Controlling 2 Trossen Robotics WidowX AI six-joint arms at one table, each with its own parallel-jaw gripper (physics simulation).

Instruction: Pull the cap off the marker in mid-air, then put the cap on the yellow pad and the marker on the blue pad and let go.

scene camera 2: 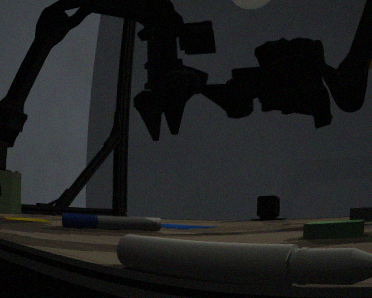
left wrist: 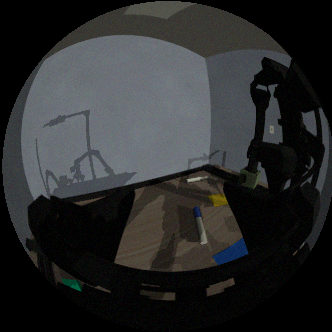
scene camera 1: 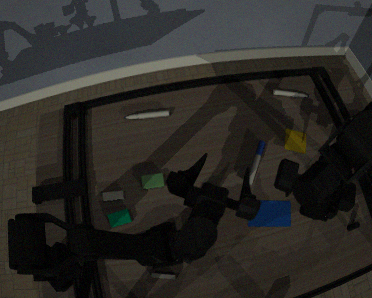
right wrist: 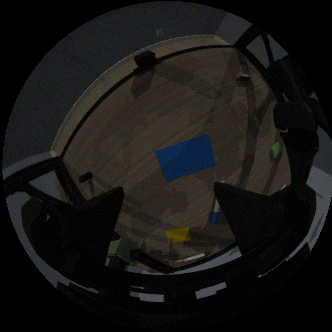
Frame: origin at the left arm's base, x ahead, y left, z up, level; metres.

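Seen in the pictures: left gripper, between the fingertips: (scene camera 2: 214, 81) (left wrist: 179, 188) (scene camera 1: 227, 160); right gripper, between the fingertips: (scene camera 2: 164, 137) (right wrist: 168, 189); right arm's base, origin of its link: (left wrist: 251, 170) (right wrist: 117, 259).
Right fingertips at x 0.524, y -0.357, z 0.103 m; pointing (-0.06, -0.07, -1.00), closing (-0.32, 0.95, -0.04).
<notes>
A point is followed by its place in that frame.
The marker's whitish body (scene camera 1: 255, 170) @[x 0.576, y -0.208, z -0.037 m] (scene camera 2: 129, 223) @[x 0.577, y -0.193, z -0.044 m] (left wrist: 201, 232) @[x 0.562, y -0.205, z -0.036 m] (right wrist: 216, 204) @[x 0.600, y -0.201, z -0.038 m] lies on the table with its blue cap (scene camera 1: 261, 147) @[x 0.646, y -0.181, z -0.035 m] (scene camera 2: 80, 221) @[x 0.642, y -0.170, z -0.044 m] (left wrist: 197, 212) @[x 0.638, y -0.182, z -0.035 m] (right wrist: 214, 218) @[x 0.647, y -0.181, z -0.036 m] on one end. The yellow pad (scene camera 1: 296, 141) @[x 0.754, y -0.259, z -0.053 m] (left wrist: 218, 200) @[x 0.744, y -0.255, z -0.053 m] (right wrist: 178, 235) @[x 0.755, y -0.254, z -0.053 m] and the blue pad (scene camera 1: 275, 214) @[x 0.515, y -0.334, z -0.053 m] (scene camera 2: 187, 226) @[x 0.487, y -0.307, z -0.053 m] (left wrist: 232, 251) @[x 0.516, y -0.301, z -0.053 m] (right wrist: 186, 157) @[x 0.508, y -0.320, z -0.053 m] lie flat and bare, though my left finger hides a corner of the blue one in scene camera 1. My left gripper (scene camera 1: 226, 162) @[x 0.467, y -0.163, z 0.147 m] (left wrist: 179, 188) @[x 0.467, y -0.163, z 0.147 m] is open and empty above the table. My right gripper (scene camera 2: 165, 136) @[x 0.524, y -0.357, z 0.103 m] (right wrist: 168, 189) @[x 0.524, y -0.357, z 0.103 m] is open and empty, high above the table.
White pens (scene camera 1: 147, 115) @[x 0.509, y 0.146, z -0.037 m] (scene camera 1: 290, 93) @[x 0.897, y -0.150, z -0.036 m] lie near the back edge. A green block (scene camera 1: 152, 181) @[x 0.368, y -0.013, z -0.039 m] (scene camera 2: 333, 229) @[x 0.381, y 0.004, z -0.045 m] (right wrist: 275, 150) @[x 0.378, y -0.019, z -0.039 m], a grey block (scene camera 1: 113, 195) @[x 0.264, y 0.041, z -0.042 m] and a teal block (scene camera 1: 119, 218) @[x 0.228, y -0.019, z -0.039 m] (left wrist: 71, 284) lie to the left in scene camera 1. A dark frame (scene camera 1: 200, 83) @[x 0.712, y 0.105, z -0.037 m] edges the table.
</notes>
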